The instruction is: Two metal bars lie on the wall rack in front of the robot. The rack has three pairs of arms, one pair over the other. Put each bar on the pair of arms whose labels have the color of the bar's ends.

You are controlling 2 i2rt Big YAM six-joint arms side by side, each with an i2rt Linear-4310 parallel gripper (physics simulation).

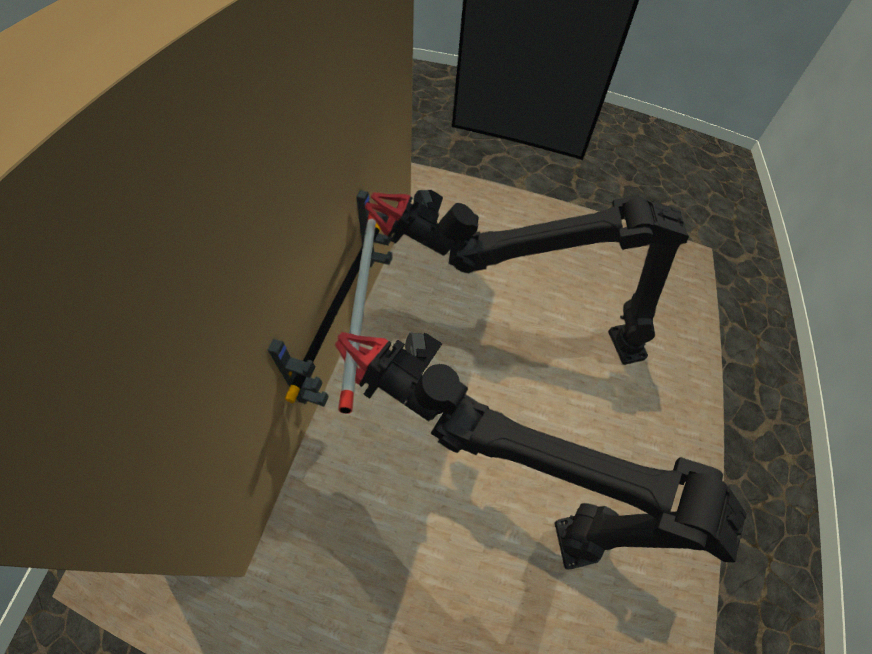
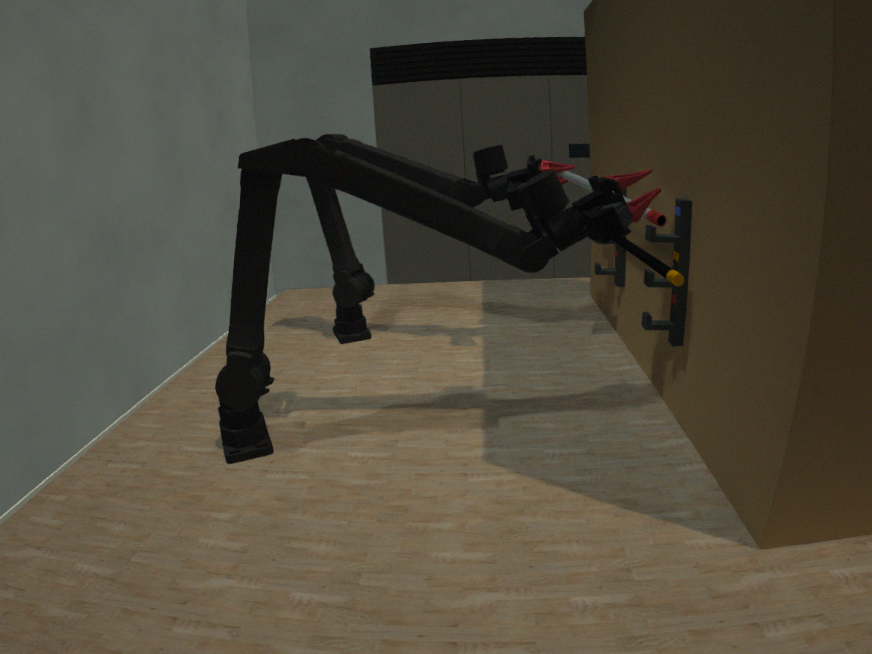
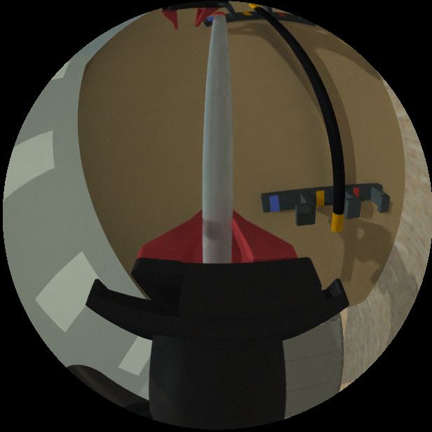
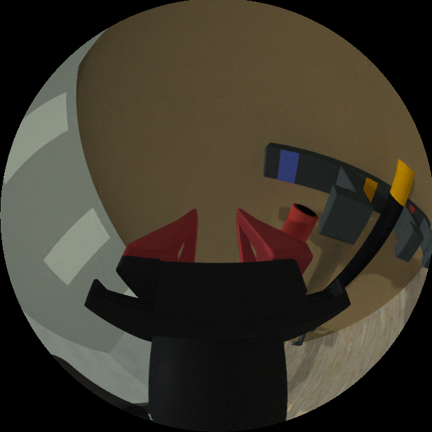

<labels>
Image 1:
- my left gripper: 338, 338
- my right gripper: 368, 199
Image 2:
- my right gripper: 655, 179
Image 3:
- my left gripper: 217, 214
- brown wall: 280, 142
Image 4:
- my right gripper: 216, 215
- brown wall: 175, 116
</labels>
